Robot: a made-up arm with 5 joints. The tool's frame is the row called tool.
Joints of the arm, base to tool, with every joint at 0 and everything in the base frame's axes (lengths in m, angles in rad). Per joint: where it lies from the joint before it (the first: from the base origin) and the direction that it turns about. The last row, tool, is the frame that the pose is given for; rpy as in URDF.
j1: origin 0.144 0.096 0.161 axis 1 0 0
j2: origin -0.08 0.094 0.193 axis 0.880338 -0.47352 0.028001
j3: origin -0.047 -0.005 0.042 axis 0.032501 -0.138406 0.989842
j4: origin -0.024 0.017 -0.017 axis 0 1 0
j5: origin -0.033 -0.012 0.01 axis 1 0 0
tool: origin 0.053 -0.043 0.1 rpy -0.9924 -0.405 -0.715
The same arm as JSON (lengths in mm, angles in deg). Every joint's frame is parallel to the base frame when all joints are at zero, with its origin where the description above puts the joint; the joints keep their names.
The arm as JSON. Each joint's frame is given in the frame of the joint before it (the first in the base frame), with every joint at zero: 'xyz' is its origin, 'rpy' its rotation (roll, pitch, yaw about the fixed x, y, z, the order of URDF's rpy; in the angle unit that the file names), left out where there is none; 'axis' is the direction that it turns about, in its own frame. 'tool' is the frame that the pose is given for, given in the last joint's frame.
{"units": {"length": "mm", "angle": "deg"}, "joints": [{"name": "j1", "type": "revolute", "origin": {"xyz": [144.0, 96.0, 161.0]}, "axis": [1.0, 0.0, 0.0]}, {"name": "j2", "type": "revolute", "origin": {"xyz": [-80.0, 94.0, 193.0]}, "axis": [0.880338, -0.47352, 0.028001]}, {"name": "j3", "type": "revolute", "origin": {"xyz": [-47.0, -5.0, 42.0]}, "axis": [0.032501, -0.138406, 0.989842]}, {"name": "j4", "type": "revolute", "origin": {"xyz": [-24.0, 17.0, -17.0]}, "axis": [0.0, 1.0, 0.0]}, {"name": "j5", "type": "revolute", "origin": {"xyz": [-33.0, -12.0, 10.0]}, "axis": [1.0, 0.0, 0.0]}], "tool": {"origin": {"xyz": [53.0, -43.0, 100.0], "rpy": [-56.86, -23.2, -40.97]}}}
